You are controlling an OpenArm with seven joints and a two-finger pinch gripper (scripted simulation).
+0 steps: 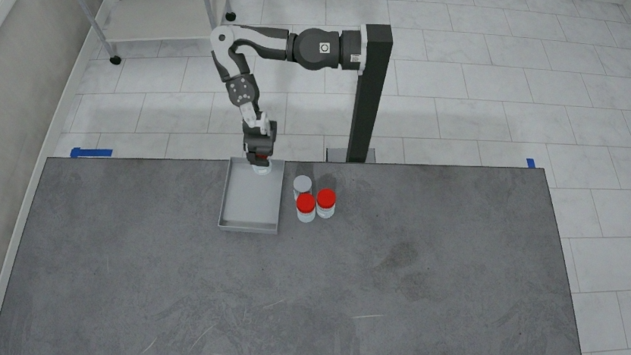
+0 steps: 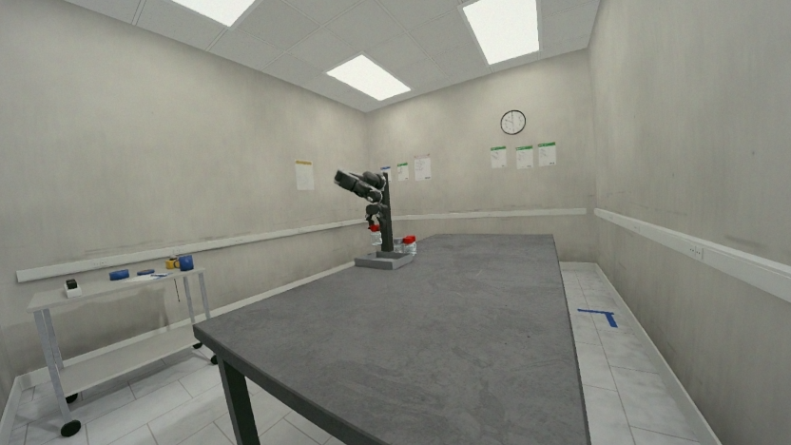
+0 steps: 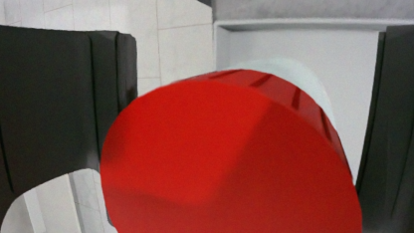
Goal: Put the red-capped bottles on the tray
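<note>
My hand is 16 cm above the grey tray, 6 cm short of it and 4 cm to the left of it. Round my hand: grey-capped bottle (13 cm below, 12 cm to the left, 6 cm ahead).
</note>
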